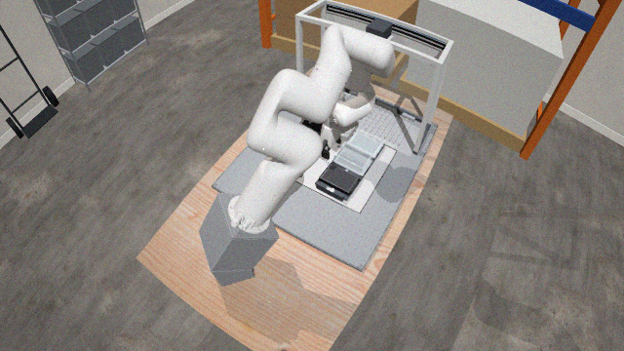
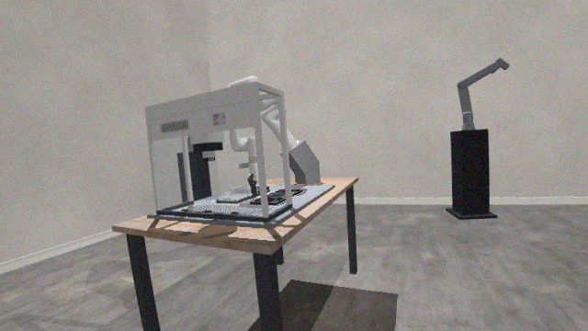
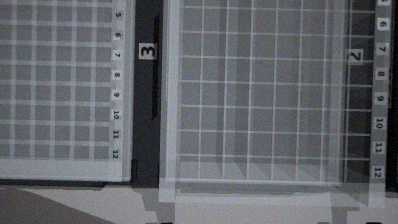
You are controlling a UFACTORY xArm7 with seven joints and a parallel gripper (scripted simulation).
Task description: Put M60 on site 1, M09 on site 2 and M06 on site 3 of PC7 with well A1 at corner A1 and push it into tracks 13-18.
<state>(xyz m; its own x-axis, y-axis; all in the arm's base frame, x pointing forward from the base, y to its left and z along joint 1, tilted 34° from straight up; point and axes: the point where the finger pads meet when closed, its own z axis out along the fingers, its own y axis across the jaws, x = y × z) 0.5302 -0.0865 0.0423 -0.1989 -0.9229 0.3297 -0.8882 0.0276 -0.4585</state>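
Right now the white apron is 30 mm below my hand, 10 mm to the right of it and 10 mm behind it. Round my hand: dark plate carrier PC7: 90 mm to the right, 20 mm below, 20 mm behind; then 96-well plate M06: 90 mm to the right, 20 mm behind; then deep-well block M09: 120 mm behind, 70 mm to the right, 20 mm below.
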